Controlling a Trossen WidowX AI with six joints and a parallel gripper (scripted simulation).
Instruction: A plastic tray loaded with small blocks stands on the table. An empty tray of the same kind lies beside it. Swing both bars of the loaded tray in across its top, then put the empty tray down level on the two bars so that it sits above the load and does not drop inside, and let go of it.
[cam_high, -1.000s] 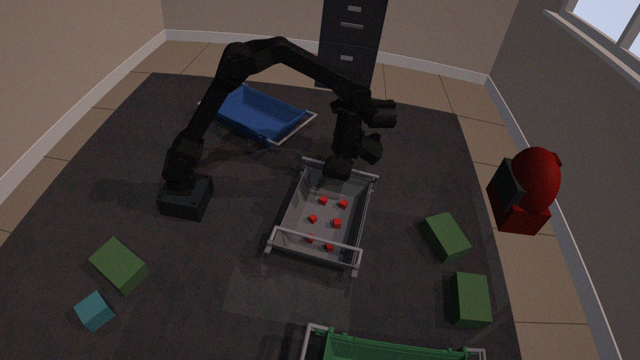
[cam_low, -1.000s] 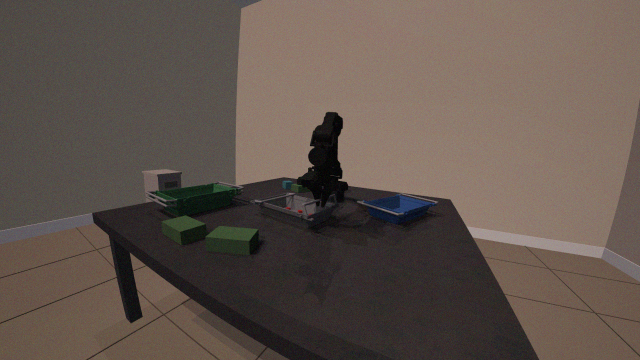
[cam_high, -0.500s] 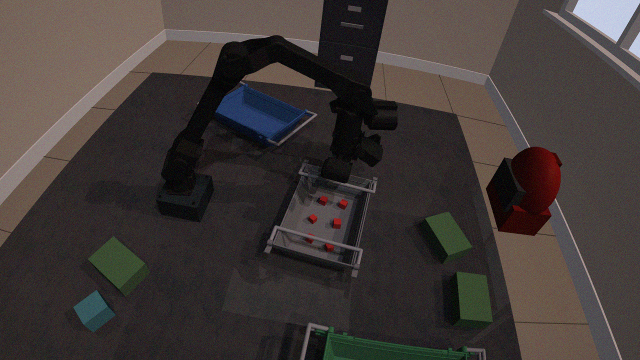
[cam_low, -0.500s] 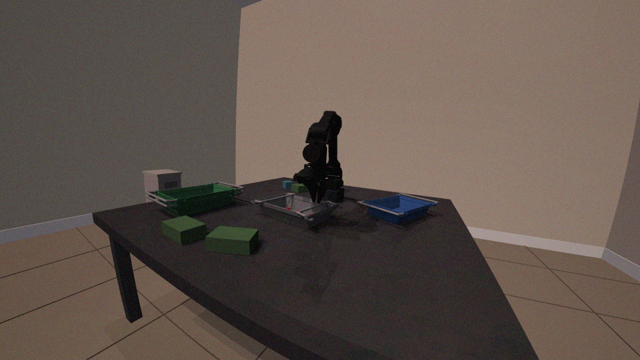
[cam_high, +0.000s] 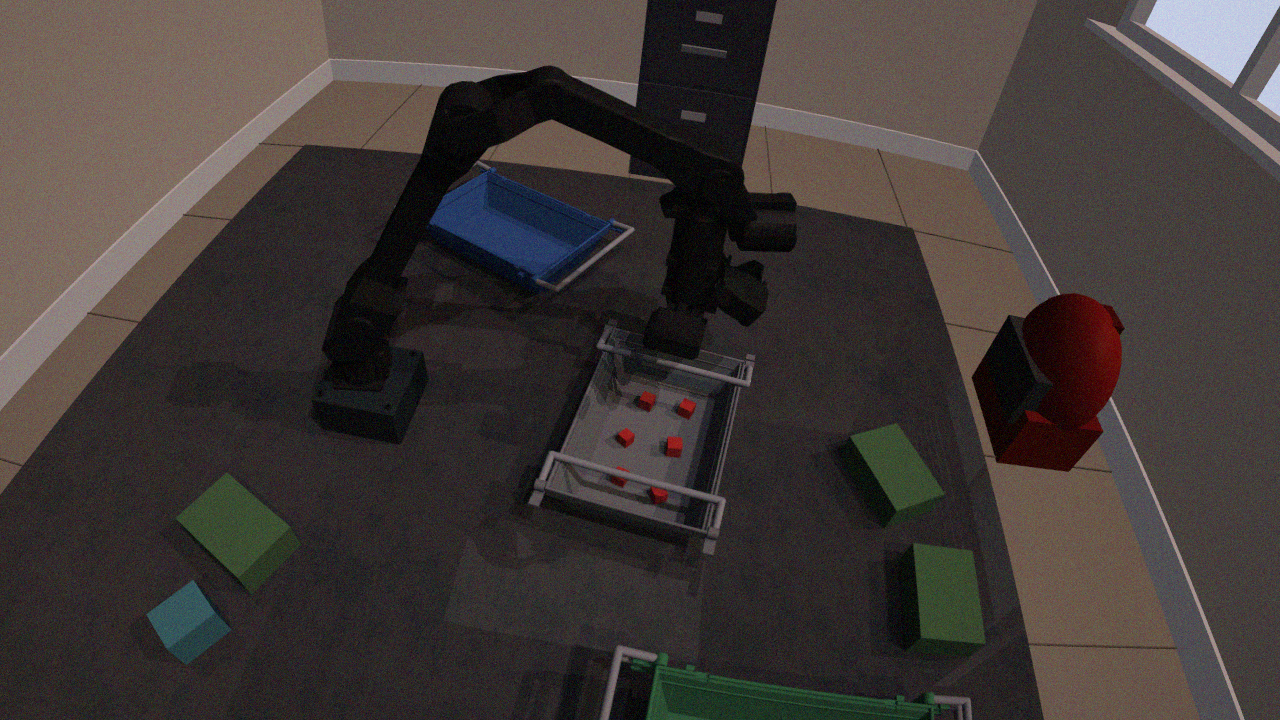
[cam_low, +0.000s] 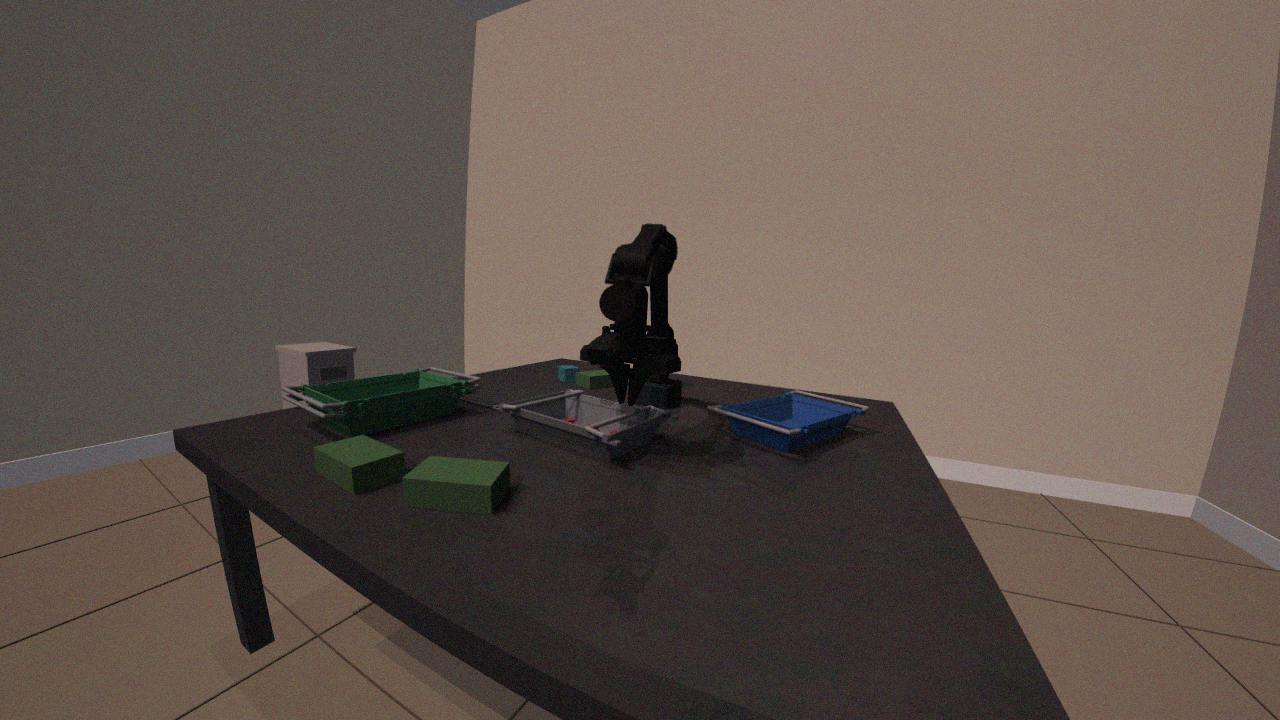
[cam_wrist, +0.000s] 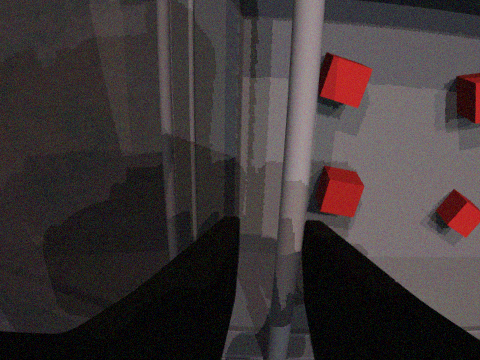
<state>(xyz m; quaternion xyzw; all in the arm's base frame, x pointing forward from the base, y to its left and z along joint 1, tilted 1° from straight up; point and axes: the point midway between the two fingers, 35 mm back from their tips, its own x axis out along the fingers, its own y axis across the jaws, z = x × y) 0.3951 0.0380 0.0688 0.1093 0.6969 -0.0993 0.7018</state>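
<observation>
My gripper tip is now 31 cm to the right of the blue tray, 24 cm past it and 4 cm above it. Round my gripper tip: teal cube: 53 cm behind, 37 cm to the right, 6 cm below.
</observation>
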